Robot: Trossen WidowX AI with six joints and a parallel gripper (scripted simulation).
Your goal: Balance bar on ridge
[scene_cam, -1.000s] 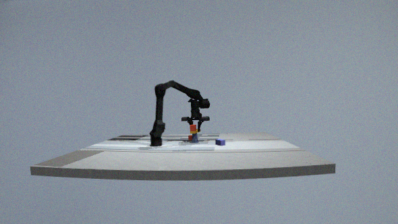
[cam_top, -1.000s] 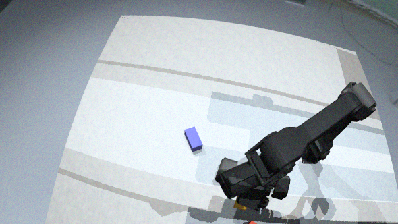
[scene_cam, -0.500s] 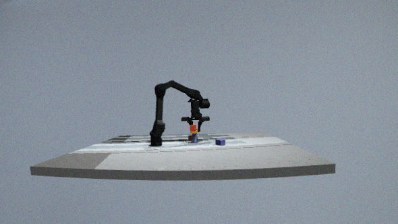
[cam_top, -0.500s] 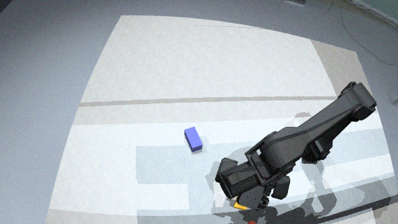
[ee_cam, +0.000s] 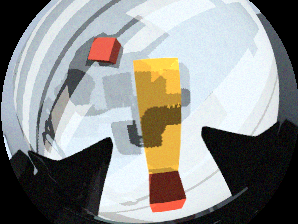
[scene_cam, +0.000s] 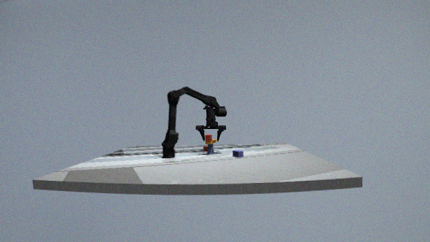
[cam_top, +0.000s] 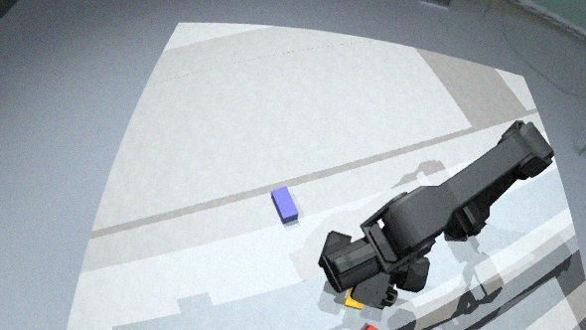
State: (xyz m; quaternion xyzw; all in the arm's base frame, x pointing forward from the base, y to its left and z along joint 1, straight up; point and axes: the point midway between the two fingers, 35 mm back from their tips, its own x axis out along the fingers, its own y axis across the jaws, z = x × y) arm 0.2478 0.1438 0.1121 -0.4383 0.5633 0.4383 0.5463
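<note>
Right now the red block is 3 cm behind my gripper tip, 12 cm to the left of it and 6 cm below it. The rest, counted from my gripper tip: purple block: 16 cm ahead, 16 cm to the right, 6 cm below.
</note>
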